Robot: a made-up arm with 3 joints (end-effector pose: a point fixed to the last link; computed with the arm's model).
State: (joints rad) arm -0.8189 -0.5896 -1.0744
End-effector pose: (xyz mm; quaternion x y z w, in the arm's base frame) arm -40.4 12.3 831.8 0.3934 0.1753 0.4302 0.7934
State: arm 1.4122 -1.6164 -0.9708
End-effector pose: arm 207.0 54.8 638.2 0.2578 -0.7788 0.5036 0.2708
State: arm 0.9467 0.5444 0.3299
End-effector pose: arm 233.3 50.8 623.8 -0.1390 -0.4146 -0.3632 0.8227
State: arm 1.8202 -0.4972 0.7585
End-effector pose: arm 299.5 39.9 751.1 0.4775 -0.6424 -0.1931 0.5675
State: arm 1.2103 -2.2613 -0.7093
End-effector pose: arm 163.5 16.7 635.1 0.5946 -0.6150 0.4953 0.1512
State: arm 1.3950 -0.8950 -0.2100
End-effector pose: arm 228.9 74.7 672.4 0.2929 -0.6695 0.1930 0.6548
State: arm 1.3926 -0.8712 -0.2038
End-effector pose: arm 230.0 75.2 672.4 0.2871 -0.6682 0.1841 0.6612
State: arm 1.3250 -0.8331 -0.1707
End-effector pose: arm 223.0 76.3 668.8 0.2943 -0.6383 0.1601 0.6930
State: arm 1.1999 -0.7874 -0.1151
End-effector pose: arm 208.4 77.3 663.0 0.3102 -0.5804 0.1236 0.7427
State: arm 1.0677 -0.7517 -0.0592
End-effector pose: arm 191.7 77.5 658.5 0.3252 -0.5158 0.0884 0.7877
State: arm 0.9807 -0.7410 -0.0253
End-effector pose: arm 179.9 77.0 656.6 0.3363 -0.4718 0.0688 0.8122
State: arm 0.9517 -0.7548 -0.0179
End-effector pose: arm 175.0 76.5 656.6 0.3457 -0.4572 0.0675 0.8166
